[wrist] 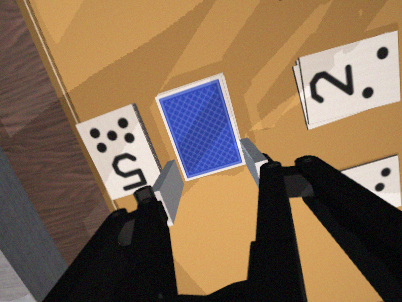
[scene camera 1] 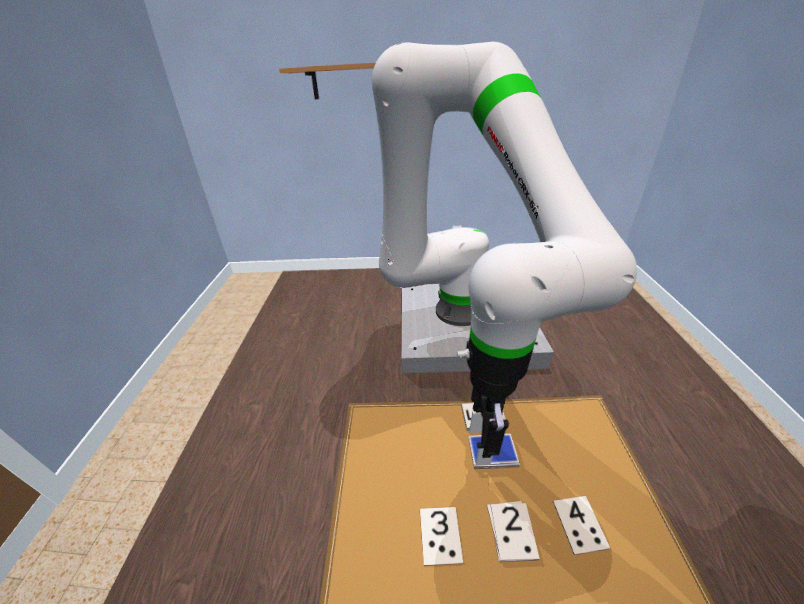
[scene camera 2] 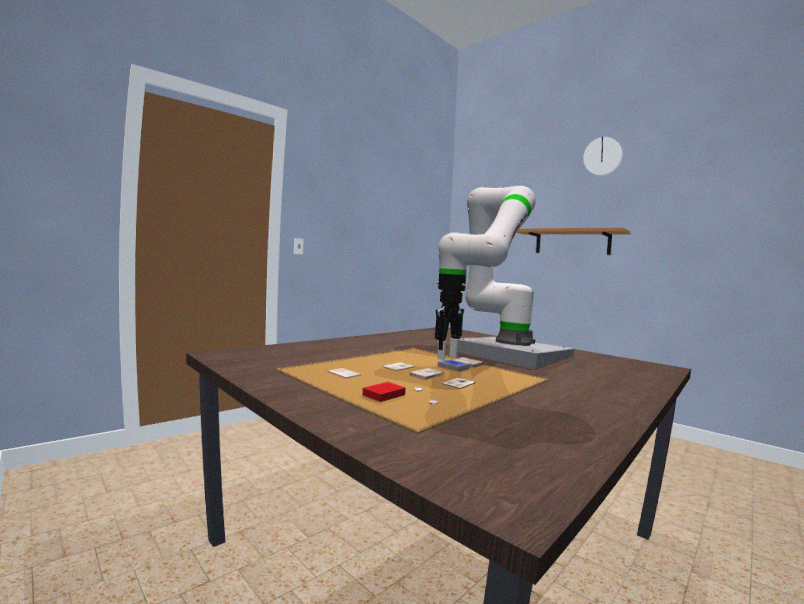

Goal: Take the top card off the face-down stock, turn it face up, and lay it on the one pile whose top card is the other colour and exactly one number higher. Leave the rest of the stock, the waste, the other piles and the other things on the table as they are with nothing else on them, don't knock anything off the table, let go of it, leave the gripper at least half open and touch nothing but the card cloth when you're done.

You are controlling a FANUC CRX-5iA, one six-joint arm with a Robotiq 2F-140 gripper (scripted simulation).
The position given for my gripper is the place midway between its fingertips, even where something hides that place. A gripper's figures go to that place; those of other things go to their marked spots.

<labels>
My gripper (wrist: 210, 162): 0.20 m from the lens. A tan card cloth (wrist: 106, 62): 0.24 m from the lens.
</labels>
